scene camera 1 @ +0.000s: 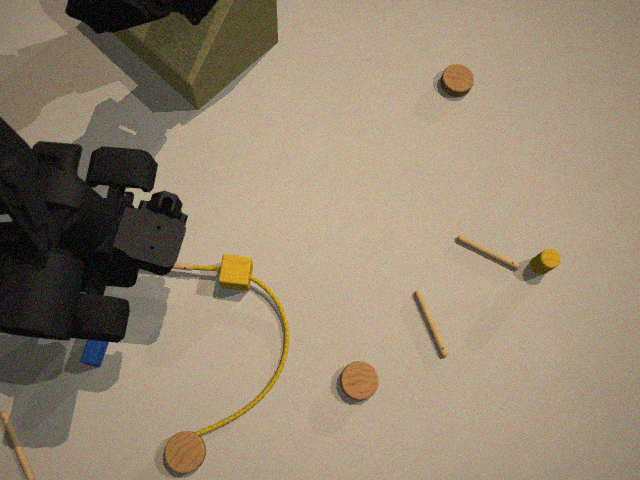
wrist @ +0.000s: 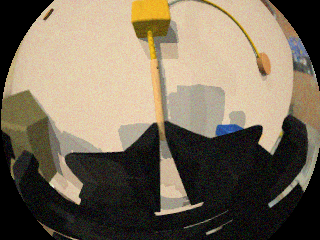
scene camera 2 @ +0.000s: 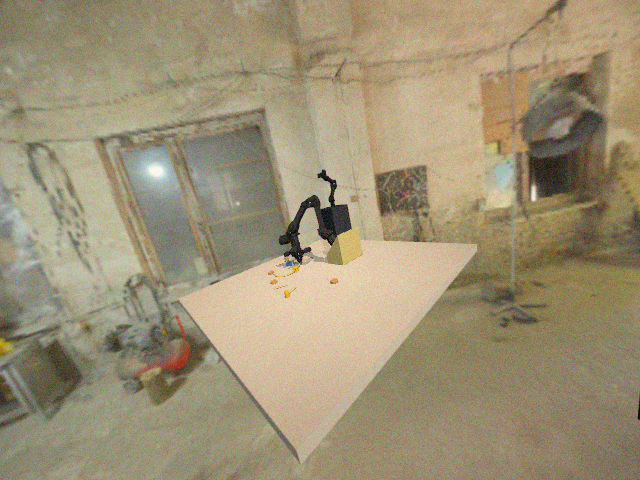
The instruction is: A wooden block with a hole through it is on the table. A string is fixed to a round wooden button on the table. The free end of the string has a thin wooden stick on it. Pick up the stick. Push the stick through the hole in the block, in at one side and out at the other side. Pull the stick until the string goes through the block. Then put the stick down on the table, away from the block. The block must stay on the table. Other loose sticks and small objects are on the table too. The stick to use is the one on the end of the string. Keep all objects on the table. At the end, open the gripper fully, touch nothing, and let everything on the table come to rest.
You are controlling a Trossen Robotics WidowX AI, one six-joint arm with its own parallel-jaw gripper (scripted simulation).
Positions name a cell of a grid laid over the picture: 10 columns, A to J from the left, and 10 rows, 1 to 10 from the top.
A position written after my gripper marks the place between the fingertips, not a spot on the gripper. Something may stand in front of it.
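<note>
Scene camera 1: my gripper (scene camera 1: C6), yellow block (scene camera 1: D6). Wrist view: my gripper (wrist: F6) again.
</note>
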